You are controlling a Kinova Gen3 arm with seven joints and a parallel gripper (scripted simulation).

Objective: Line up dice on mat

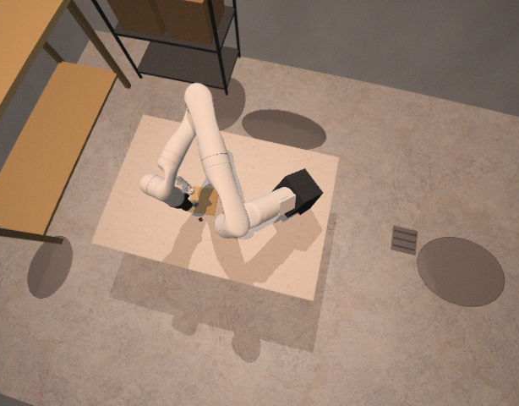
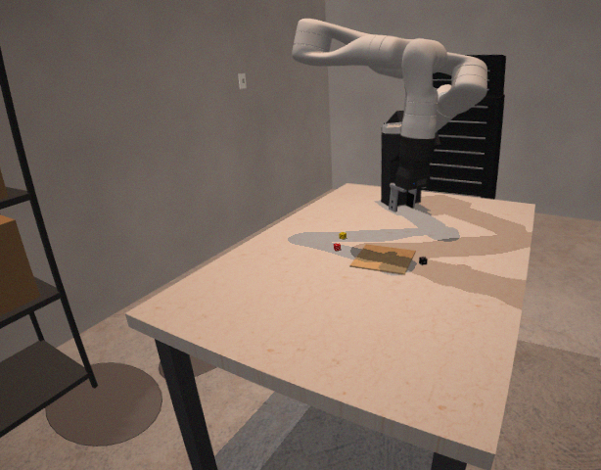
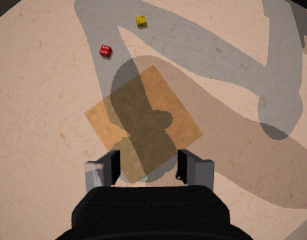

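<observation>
The yellow die is 1 cm behind my hand, 23 cm to the right of it and 16 cm below it. Round my hand: tan mat: 1 cm ahead, 5 cm to the right, 16 cm below; then black die: 4 cm behind, 4 cm to the left, 16 cm below; then red die: 6 cm ahead, 18 cm to the right, 16 cm below.
</observation>
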